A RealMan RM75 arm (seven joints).
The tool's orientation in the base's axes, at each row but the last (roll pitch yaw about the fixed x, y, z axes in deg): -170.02 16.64 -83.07; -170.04 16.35 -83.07; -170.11 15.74 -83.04; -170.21 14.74 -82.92; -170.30 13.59 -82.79; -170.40 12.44 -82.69; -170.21 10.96 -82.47
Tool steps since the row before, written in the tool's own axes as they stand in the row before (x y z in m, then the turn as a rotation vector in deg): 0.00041 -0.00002 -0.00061 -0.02 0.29 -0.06; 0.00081 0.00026 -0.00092 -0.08 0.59 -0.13; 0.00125 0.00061 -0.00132 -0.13 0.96 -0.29; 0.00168 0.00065 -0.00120 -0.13 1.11 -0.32; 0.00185 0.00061 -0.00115 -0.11 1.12 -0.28; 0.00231 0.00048 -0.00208 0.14 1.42 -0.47; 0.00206 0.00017 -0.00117 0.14 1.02 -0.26
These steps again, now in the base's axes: -0.00002 -0.00057 0.00046 -0.30 -0.02 0.01; -0.00029 -0.00106 0.00060 -0.61 0.00 0.05; -0.00064 -0.00162 0.00081 -1.00 -0.03 0.15; -0.00060 -0.00199 0.00061 -1.15 -0.05 0.16; -0.00053 -0.00212 0.00057 -1.15 -0.06 0.11; -0.00047 -0.00276 0.00143 -1.44 -0.37 0.19; -0.00007 -0.00226 0.00071 -1.02 -0.29 0.05
